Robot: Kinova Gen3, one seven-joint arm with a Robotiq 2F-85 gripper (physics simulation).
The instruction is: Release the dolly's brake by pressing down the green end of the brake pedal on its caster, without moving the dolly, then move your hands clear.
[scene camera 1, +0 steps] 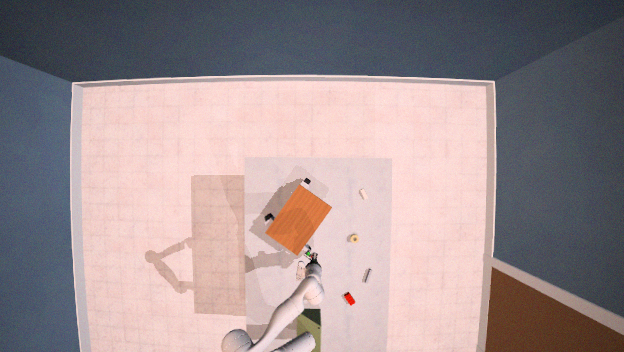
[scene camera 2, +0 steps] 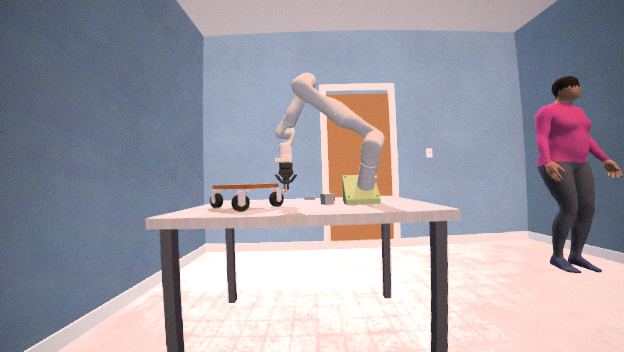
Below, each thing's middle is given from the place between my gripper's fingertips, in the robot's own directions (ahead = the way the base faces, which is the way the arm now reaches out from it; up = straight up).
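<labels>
There is the dolly [scene camera 1: 303, 213], and measured from it my hand is 2 cm above it. My hand is also 19 cm short of the dolly and 12 cm to the right of it.
</labels>
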